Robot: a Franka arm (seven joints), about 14 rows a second.
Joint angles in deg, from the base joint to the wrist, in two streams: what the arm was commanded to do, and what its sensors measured. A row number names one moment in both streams.
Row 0, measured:
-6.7, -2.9, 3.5, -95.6, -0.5, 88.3, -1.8
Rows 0 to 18, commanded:
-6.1, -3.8, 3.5, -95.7, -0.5, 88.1, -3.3
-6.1, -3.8, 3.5, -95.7, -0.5, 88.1, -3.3
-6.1, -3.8, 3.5, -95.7, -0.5, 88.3, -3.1
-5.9, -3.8, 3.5, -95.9, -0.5, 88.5, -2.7
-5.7, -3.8, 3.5, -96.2, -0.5, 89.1, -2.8
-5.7, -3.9, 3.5, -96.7, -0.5, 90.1, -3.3
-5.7, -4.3, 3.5, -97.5, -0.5, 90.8, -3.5
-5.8, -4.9, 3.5, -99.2, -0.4, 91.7, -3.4
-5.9, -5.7, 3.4, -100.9, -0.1, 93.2, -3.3
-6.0, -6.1, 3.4, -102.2, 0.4, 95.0, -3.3
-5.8, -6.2, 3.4, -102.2, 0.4, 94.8, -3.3
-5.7, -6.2, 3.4, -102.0, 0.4, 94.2, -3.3
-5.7, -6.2, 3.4, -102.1, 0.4, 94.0, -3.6
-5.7, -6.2, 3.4, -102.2, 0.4, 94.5, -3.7
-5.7, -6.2, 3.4, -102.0, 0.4, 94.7, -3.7
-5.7, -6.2, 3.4, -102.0, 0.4, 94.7, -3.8
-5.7, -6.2, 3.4, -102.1, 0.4, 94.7, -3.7
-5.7, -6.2, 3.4, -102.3, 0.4, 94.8, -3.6
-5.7, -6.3, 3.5, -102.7, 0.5, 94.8, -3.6
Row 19, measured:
-6.3, -4.3, 3.9, -100.0, -0.3, 93.2, -3.0
